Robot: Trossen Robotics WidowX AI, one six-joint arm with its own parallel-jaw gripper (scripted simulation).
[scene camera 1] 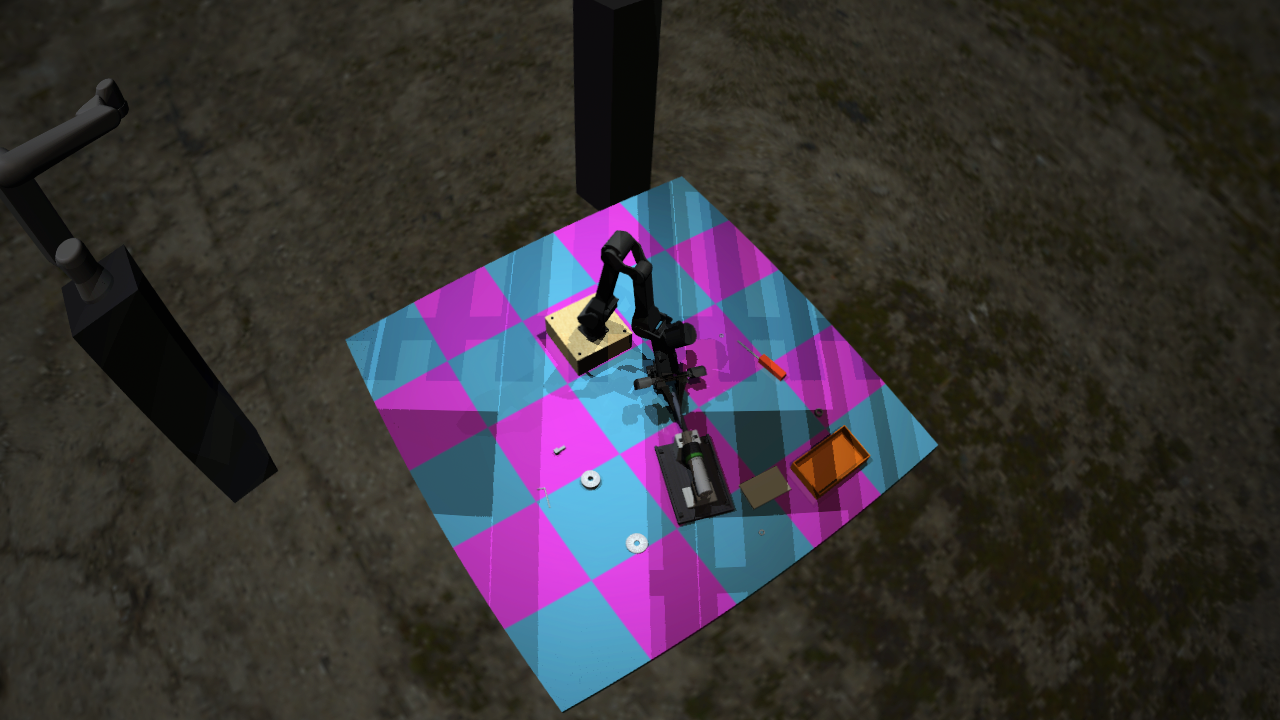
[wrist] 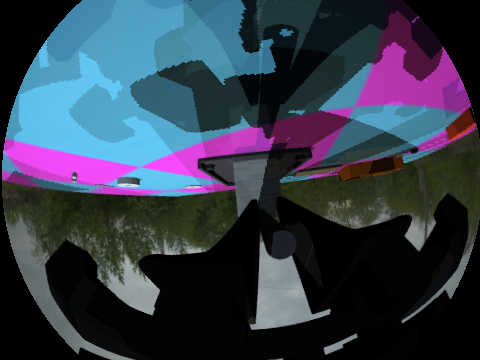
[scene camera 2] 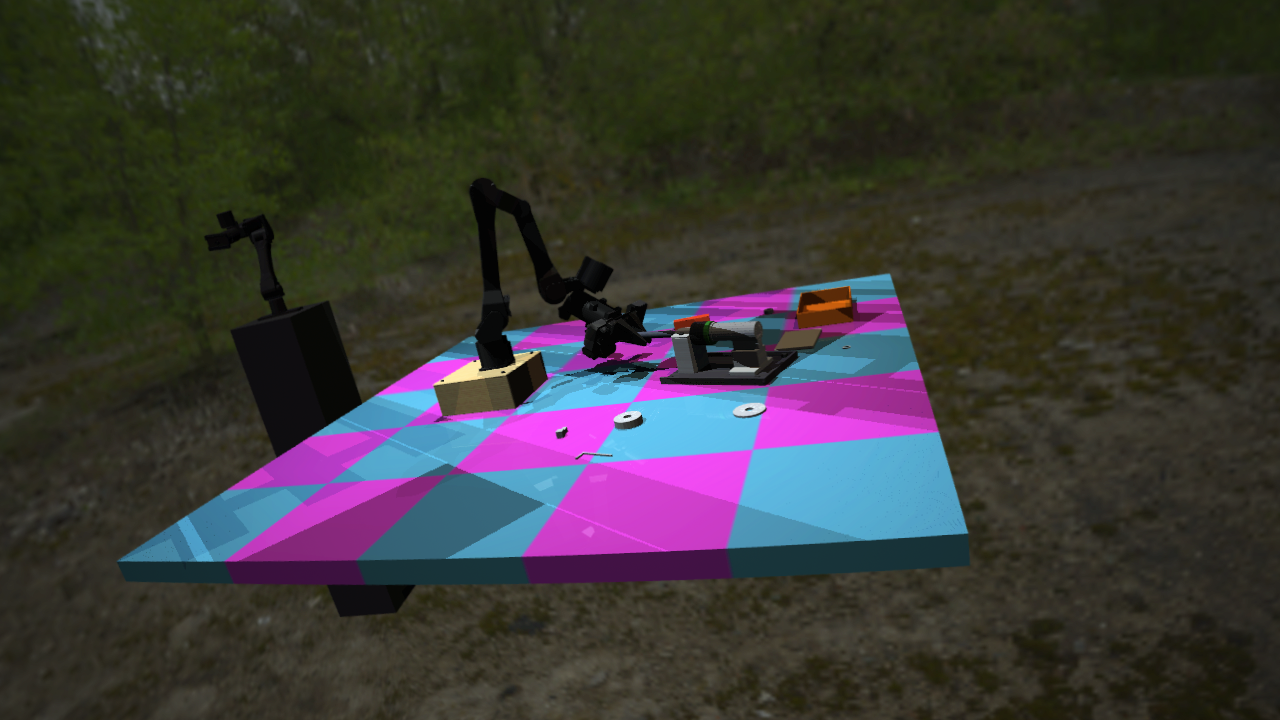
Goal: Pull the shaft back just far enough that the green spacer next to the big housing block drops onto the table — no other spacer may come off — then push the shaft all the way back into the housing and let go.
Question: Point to an orange tray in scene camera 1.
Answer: At 827,464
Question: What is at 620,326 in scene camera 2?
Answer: My gripper.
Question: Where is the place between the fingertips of my gripper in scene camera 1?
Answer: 676,410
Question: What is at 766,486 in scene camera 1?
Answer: A tan card.
